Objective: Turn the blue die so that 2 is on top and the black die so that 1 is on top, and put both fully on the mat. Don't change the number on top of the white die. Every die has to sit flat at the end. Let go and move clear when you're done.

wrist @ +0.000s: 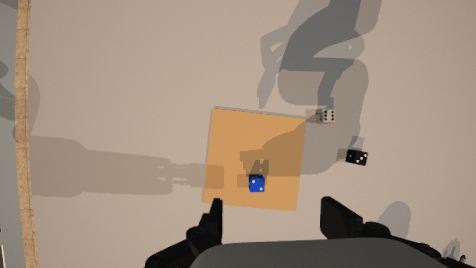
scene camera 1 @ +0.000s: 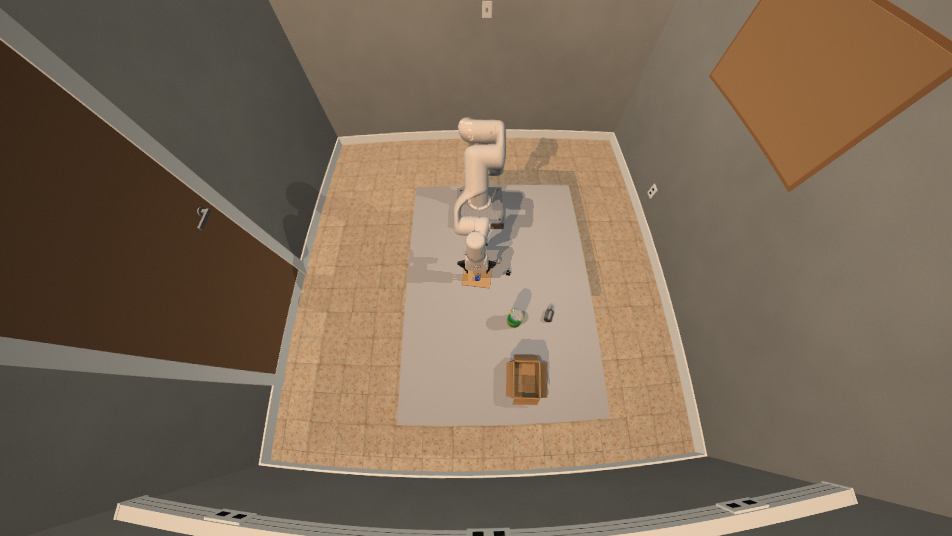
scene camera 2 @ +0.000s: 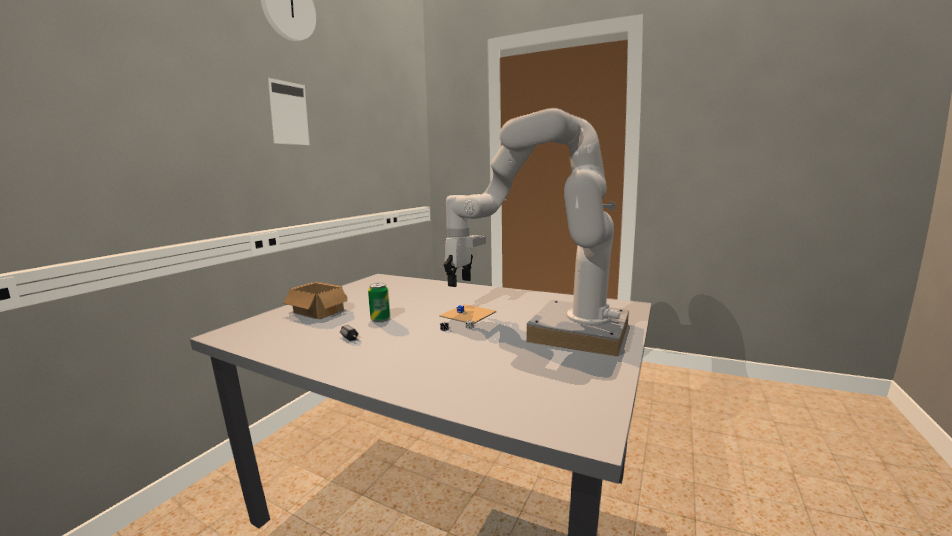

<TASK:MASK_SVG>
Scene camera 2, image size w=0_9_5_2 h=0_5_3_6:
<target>gripper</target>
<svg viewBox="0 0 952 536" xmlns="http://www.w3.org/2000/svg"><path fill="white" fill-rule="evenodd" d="M447 236L444 268L448 276L448 286L457 287L457 276L455 275L457 268L463 267L462 280L471 280L470 269L473 255L471 255L471 248L466 247L466 239L468 238Z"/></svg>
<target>cardboard box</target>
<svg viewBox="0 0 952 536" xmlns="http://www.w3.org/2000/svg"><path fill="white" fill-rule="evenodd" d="M284 301L284 304L293 306L293 313L322 319L344 311L343 302L348 300L342 286L315 282L292 288L292 290L290 289Z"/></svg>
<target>green can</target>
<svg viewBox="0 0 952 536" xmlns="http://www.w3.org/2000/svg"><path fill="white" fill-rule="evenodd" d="M373 283L369 285L370 288L368 289L370 318L374 322L384 322L390 318L388 288L385 283Z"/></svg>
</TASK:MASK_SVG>
